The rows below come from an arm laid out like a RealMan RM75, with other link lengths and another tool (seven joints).
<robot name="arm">
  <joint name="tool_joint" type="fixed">
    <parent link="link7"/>
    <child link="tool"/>
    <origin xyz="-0.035 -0.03 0.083" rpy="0.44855 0 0.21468"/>
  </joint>
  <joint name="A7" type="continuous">
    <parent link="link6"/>
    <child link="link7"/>
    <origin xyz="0 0 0.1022"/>
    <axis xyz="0 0 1"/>
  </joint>
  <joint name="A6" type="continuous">
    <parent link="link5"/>
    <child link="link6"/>
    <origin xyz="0 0 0"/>
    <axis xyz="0 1 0"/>
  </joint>
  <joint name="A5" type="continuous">
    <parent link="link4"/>
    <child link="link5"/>
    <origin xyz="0 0 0.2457"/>
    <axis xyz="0 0 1"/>
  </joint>
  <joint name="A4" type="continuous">
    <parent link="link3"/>
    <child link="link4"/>
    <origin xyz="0 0 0"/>
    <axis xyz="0 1 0"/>
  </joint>
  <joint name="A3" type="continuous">
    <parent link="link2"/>
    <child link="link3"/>
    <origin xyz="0 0 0.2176"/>
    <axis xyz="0 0 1"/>
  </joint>
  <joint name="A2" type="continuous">
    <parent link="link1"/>
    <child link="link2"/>
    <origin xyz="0 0 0"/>
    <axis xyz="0 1 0"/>
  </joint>
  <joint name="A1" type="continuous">
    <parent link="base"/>
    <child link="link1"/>
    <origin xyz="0 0 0.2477"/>
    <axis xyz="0 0 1"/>
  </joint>
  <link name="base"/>
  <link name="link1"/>
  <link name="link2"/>
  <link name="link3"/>
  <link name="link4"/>
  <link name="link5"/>
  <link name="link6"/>
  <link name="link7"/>
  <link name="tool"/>
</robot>
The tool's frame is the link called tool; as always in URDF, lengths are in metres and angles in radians. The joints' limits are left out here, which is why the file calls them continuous.
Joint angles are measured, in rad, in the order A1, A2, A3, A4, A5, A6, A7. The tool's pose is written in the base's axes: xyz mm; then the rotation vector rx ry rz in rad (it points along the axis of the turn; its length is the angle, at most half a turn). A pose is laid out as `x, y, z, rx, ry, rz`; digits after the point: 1 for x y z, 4 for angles.
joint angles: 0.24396, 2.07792, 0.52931, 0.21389, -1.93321, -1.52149, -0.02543
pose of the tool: 319.9, 288.1, 59.8, -0.9734, 0.6676, 0.7215
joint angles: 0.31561, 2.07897, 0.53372, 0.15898, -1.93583, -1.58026, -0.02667
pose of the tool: 300.8, 302.2, 72.5, -0.9866, 0.5677, 0.7868
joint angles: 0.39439, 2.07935, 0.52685, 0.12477, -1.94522, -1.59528, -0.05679
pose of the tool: 277.0, 321.6, 75.0, -1.0273, 0.4732, 0.8249
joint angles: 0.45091, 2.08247, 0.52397, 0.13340, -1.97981, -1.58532, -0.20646
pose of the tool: 247.2, 335.3, 64.0, -1.0702, 0.3179, 0.7954
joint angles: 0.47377, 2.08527, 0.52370, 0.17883, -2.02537, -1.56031, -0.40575
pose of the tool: 220.5, 339.9, 44.7, -1.0981, 0.1554, 0.7333
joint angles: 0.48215, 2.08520, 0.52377, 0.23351, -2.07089, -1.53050, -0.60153
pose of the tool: 197.9, 340.1, 24.8, -1.1136, 0.0008, 0.6692
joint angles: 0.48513, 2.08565, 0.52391, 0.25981, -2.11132, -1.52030, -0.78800
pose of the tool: 182.5, 336.3, 9.7, -1.1053, -0.1674, 0.5989
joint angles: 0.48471, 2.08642, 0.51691, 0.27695, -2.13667, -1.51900, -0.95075
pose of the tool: 172.1, 331.2, -2.6, -1.0830, -0.3150, 0.5361
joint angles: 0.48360, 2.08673, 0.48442, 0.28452, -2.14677, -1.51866, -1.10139
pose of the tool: 165.4, 324.5, -16.8, -1.0672, -0.4594, 0.4759
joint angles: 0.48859, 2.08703, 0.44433, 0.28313, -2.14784, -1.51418, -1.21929
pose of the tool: 161.2, 319.4, -30.0, -1.0589, -0.5824, 0.4299
